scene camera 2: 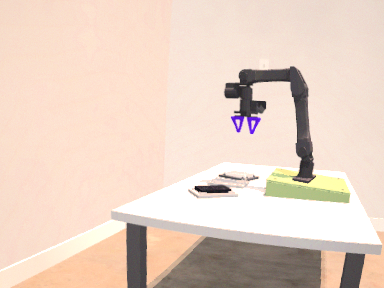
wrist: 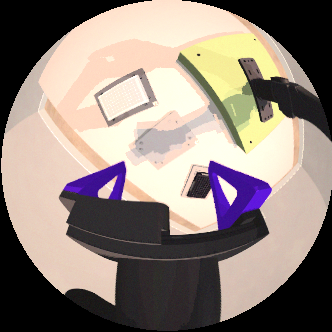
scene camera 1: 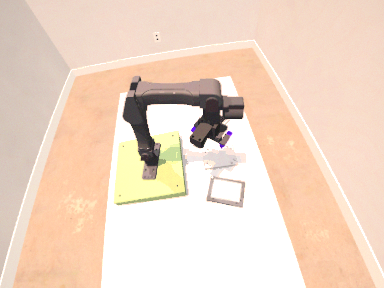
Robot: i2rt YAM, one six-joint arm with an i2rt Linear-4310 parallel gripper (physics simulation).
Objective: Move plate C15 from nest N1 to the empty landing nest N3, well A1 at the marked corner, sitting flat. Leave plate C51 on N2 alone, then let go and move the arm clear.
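Note:
My gripper (scene camera 1: pixel 210 136) (scene camera 2: pixel 245 132) (wrist: pixel 166 164) is open and empty, high above the table, fingers pointing down. A white plate (scene camera 1: pixel 226 191) (scene camera 2: pixel 240 175) (wrist: pixel 123 99) lies in a dark grey nest (scene camera 1: pixel 225 203) (wrist: pixel 149 89). A black plate (scene camera 2: pixel 213 188) (wrist: pixel 199 185) lies in a light nest (scene camera 2: pixel 212 195) (wrist: pixel 188 185); the arm hides it in scene camera 1. Between them is the empty light nest N3 (scene camera 1: pixel 220 163) (scene camera 2: pixel 230 183) (wrist: pixel 165 140), under the arm's shadow. Labels and the marked A1 corner cannot be read, so I cannot tell which plate is C15 or C51.
The arm base stands on a yellow-green block (scene camera 1: pixel 130 187) (scene camera 2: pixel 305 192) (wrist: pixel 210 65) beside the nests. The white table (scene camera 1: pixel 190 240) (scene camera 2: pixel 200 215) carries everything. The wrist view shows the block edge near the nests. Walls stand beyond the table.

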